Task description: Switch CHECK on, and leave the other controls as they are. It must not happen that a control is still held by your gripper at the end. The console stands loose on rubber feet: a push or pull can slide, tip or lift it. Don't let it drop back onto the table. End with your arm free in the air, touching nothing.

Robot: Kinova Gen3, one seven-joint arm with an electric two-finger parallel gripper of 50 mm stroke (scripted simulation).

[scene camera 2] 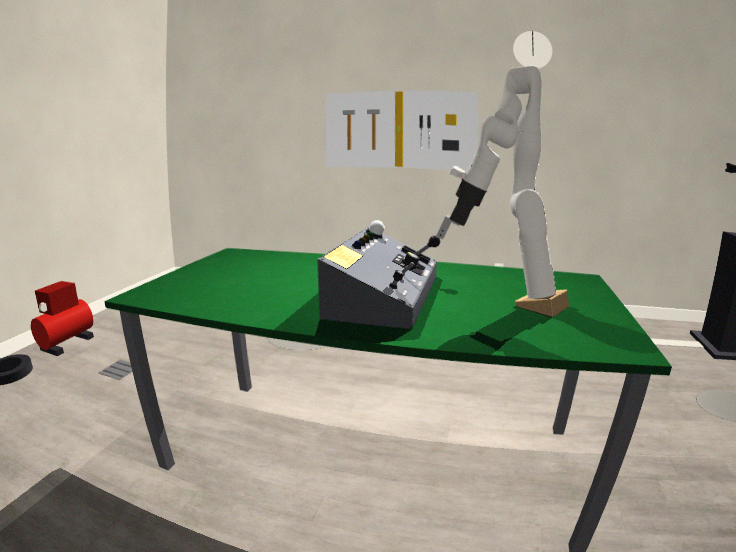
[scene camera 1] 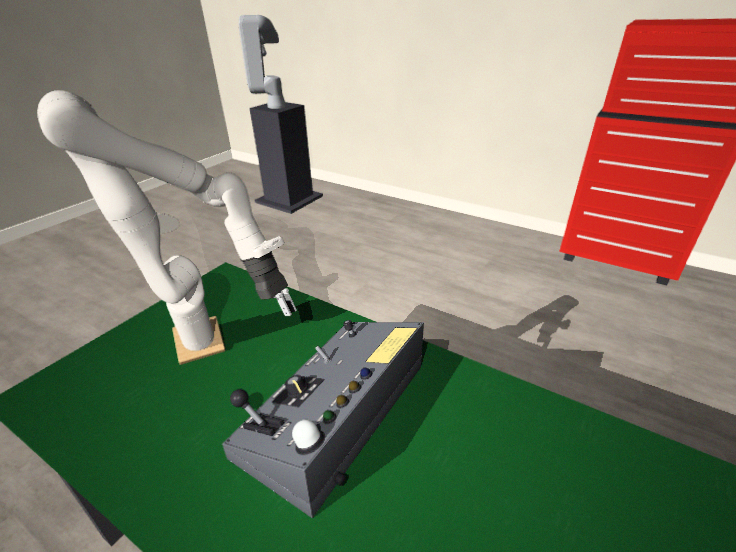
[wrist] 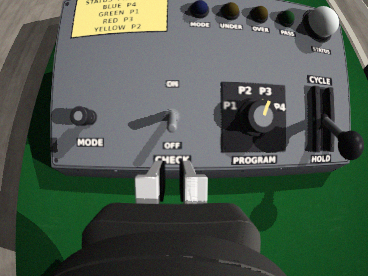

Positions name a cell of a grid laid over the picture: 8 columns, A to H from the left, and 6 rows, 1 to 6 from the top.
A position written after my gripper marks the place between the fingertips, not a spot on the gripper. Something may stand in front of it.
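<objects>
A grey console appears in the wrist view (C2), in scene camera 1 (D6) and in scene camera 2 (D4). My gripper is visible in the wrist view (D4), in scene camera 1 (D4) and in scene camera 2 (E3).
</objects>
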